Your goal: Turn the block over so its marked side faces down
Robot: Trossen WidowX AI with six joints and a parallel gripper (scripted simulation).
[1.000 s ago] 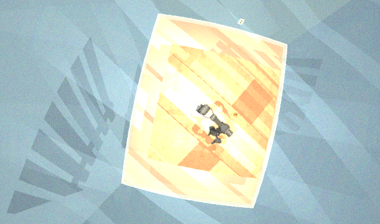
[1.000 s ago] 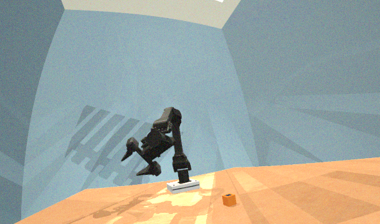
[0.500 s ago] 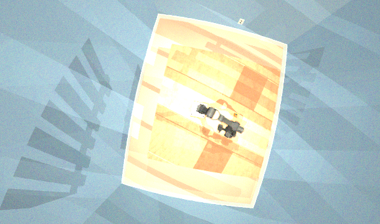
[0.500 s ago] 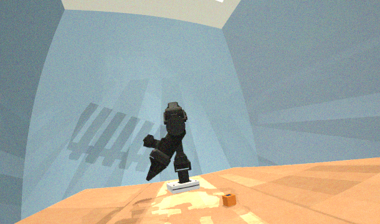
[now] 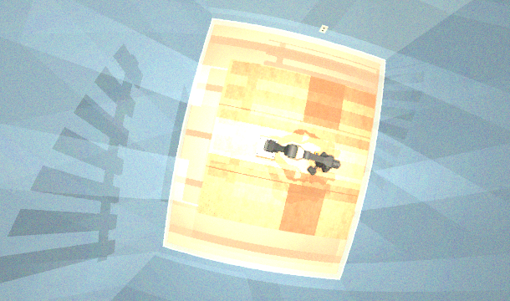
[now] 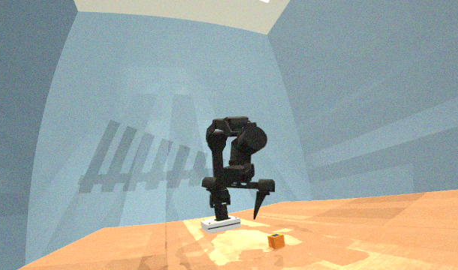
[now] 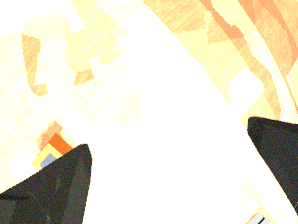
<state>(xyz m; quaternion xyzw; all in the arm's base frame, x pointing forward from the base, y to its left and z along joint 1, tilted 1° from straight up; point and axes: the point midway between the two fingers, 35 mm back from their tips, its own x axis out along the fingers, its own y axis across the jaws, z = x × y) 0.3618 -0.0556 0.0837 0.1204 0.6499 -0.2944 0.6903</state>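
Right now my gripper tip is 90 mm to the right of the orange block, 70 mm above it and 30 mm short of it.
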